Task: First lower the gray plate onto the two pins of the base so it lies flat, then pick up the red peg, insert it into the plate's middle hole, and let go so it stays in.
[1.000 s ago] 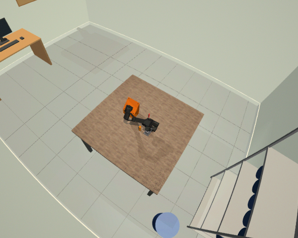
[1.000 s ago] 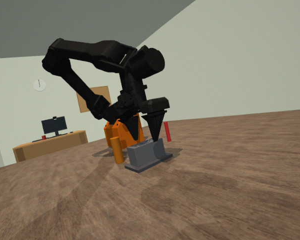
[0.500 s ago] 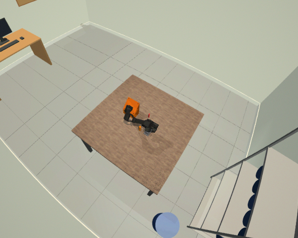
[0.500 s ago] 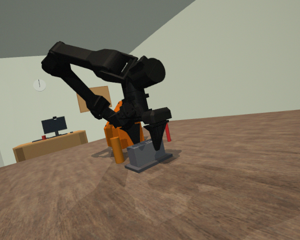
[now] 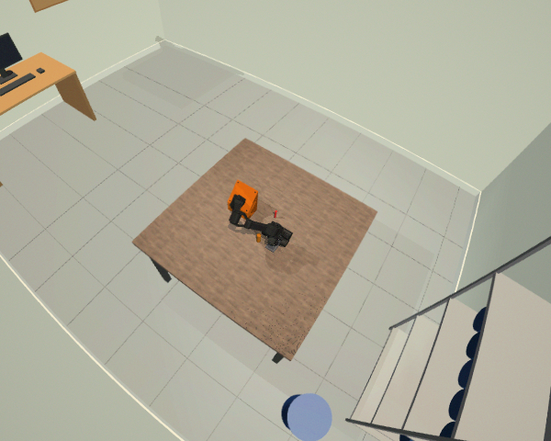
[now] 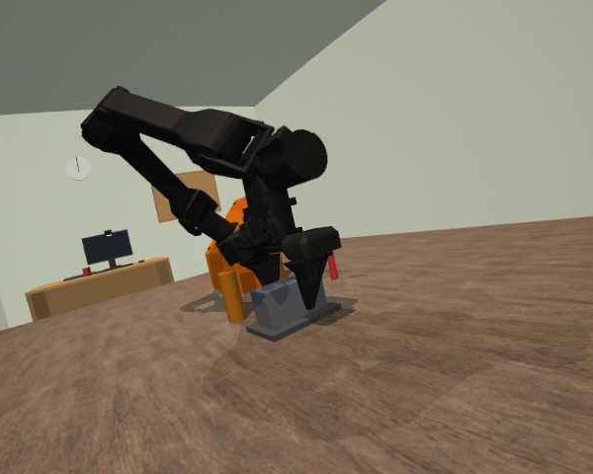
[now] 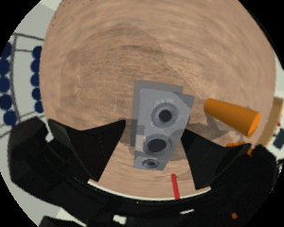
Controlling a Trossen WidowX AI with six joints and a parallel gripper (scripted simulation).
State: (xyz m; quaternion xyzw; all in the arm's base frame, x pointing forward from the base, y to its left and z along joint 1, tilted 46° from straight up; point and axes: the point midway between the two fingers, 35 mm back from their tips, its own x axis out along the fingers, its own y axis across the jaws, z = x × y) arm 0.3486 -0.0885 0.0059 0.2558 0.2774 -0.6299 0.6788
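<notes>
Now: the flat base 1 cm below my gripper tip. From my gripper tip the other things lie so: red peg 18 cm to the left, 12 cm behind, 2 cm above; then gray plate 2 cm above; then orange cylinder 10 cm behind, 5 cm to the right, 2 cm above.
</notes>
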